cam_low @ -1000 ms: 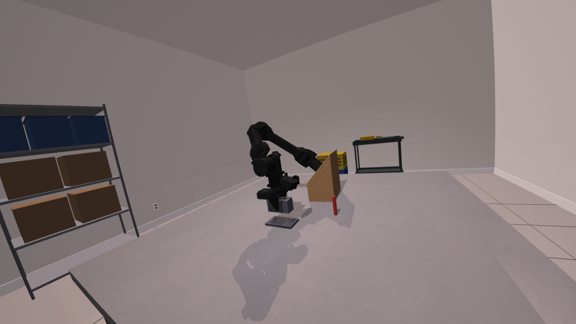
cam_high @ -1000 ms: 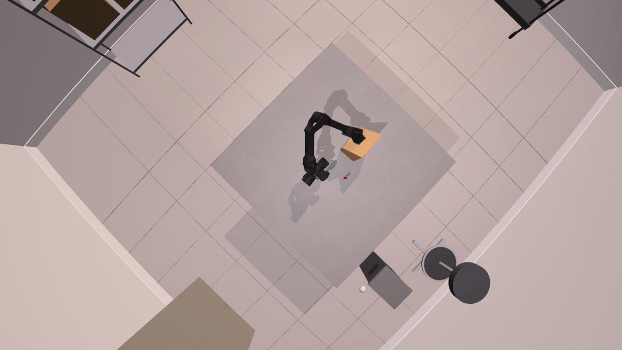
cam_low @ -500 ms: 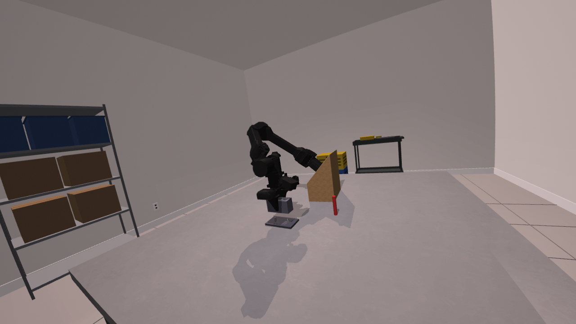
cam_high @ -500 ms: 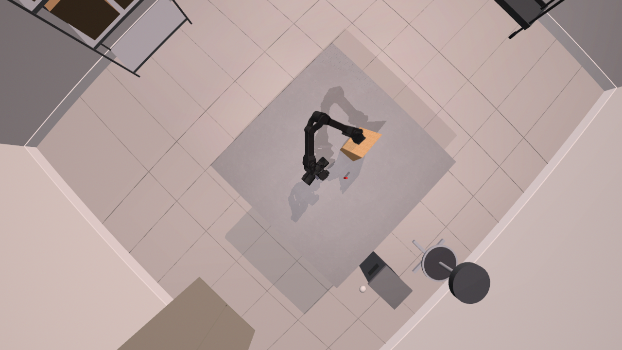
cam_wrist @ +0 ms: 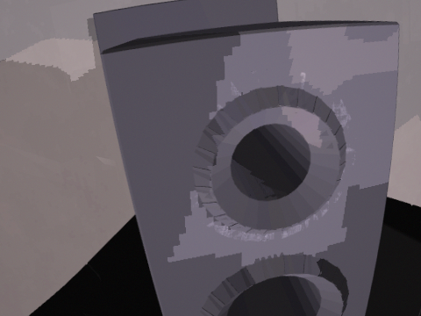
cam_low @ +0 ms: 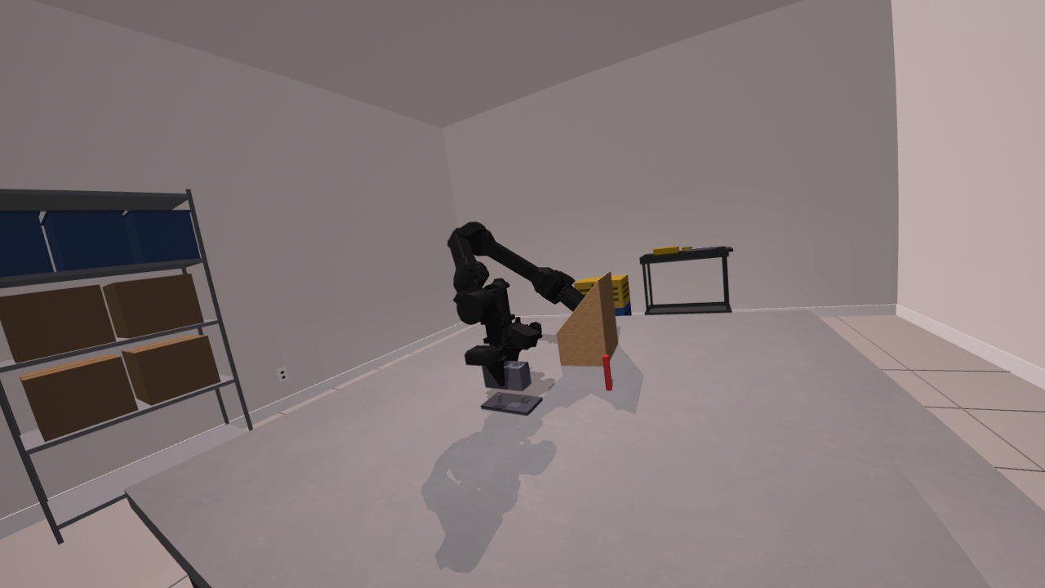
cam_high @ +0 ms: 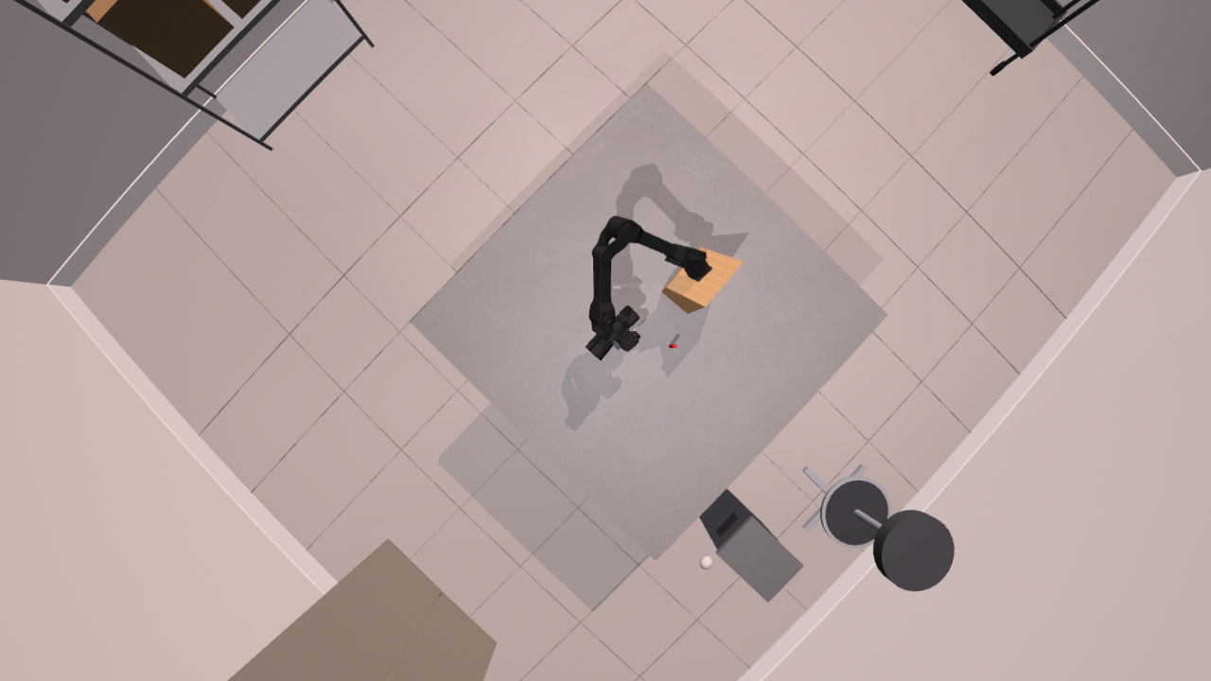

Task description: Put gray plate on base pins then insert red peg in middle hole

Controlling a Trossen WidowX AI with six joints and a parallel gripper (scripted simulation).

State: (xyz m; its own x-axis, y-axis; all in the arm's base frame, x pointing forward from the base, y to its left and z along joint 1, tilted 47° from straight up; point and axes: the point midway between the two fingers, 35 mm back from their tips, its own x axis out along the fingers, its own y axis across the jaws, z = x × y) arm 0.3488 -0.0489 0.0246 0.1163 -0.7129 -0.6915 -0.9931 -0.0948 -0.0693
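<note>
Right now the base is 50 mm below my gripper tip. Also, from my gripper tip: red peg (180 mm to the left, 120 mm behind, 20 mm below); gray plate (30 mm above).
</note>
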